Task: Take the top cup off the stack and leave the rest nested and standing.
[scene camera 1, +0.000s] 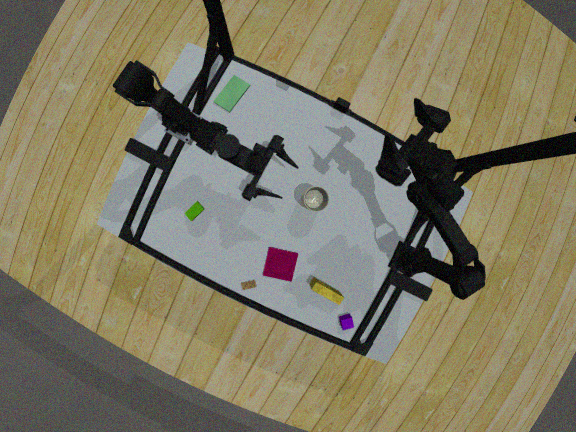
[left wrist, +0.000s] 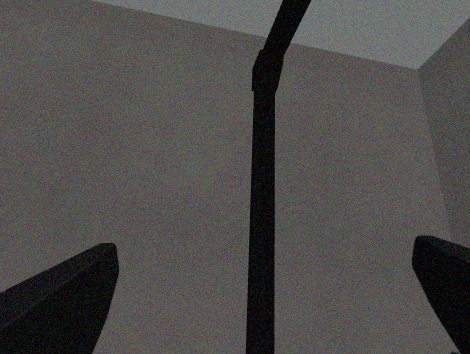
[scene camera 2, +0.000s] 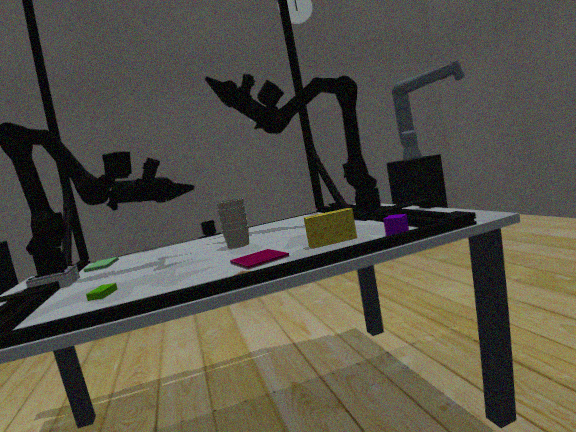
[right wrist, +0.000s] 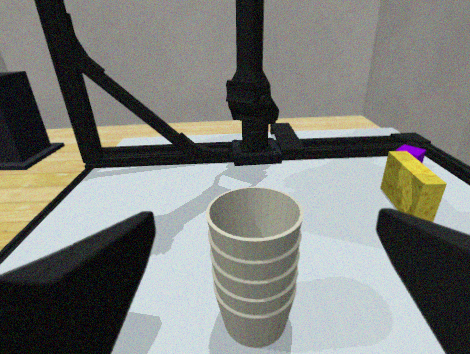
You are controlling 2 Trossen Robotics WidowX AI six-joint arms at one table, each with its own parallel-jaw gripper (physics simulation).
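Places are measured from the left arm's base along level axes (x ahead, y left, z up), in millimetres.
Pixels of known places: left gripper, fingertip midpoint: (scene camera 1: 402,116) (left wrist: 265,253) (scene camera 2: 207,80); right gripper, fingertip midpoint: (scene camera 1: 290,183) (scene camera 2: 193,187) (right wrist: 265,220); left arm's base at its link origin: (scene camera 1: 407,259) (scene camera 2: 369,209) (right wrist: 255,146); right arm's base at its link origin: (scene camera 2: 52,272).
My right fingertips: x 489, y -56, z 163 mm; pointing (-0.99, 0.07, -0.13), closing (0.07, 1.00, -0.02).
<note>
Ahead of a thing's pixels: the offset from my right fingertips to its middle. "spot": to the spot under its first point. Level surfaces: height alone.
A stack of several nested beige cups (scene camera 1: 315,198) {dx -88, dy +6, dz -139 mm} (scene camera 2: 233,223) (right wrist: 255,260) stands upright near the middle of the grey table {dz -184 mm} (scene camera 1: 295,116). My right gripper (scene camera 1: 288,181) (scene camera 2: 185,187) is open and empty. It hovers level just left of the stack, a little above the rim height, pointing at it. In the right wrist view its two fingers frame the stack without touching it. My left gripper (scene camera 1: 404,137) (scene camera 2: 215,83) is open and empty, raised high over the table's right side.
A magenta flat square {spot: dx -82, dy +241, dz -176 mm} (scene camera 1: 280,263) (scene camera 2: 259,258), a yellow block {dx -258, dy +262, dz -149 mm} (scene camera 1: 326,291) (scene camera 2: 330,227) (right wrist: 399,184), a purple cube {dx -380, dy +343, dz -164 mm} (scene camera 1: 346,321) (scene camera 2: 396,224) and a small tan block {dx -15, dy +355, dz -180 mm} (scene camera 1: 249,285) lie near the front. A green block {dx +251, dy +200, dz -177 mm} (scene camera 1: 195,211) (scene camera 2: 101,291) and a green card {dx +308, dy -219, dz -179 mm} (scene camera 1: 231,93) (scene camera 2: 100,263) lie left.
</note>
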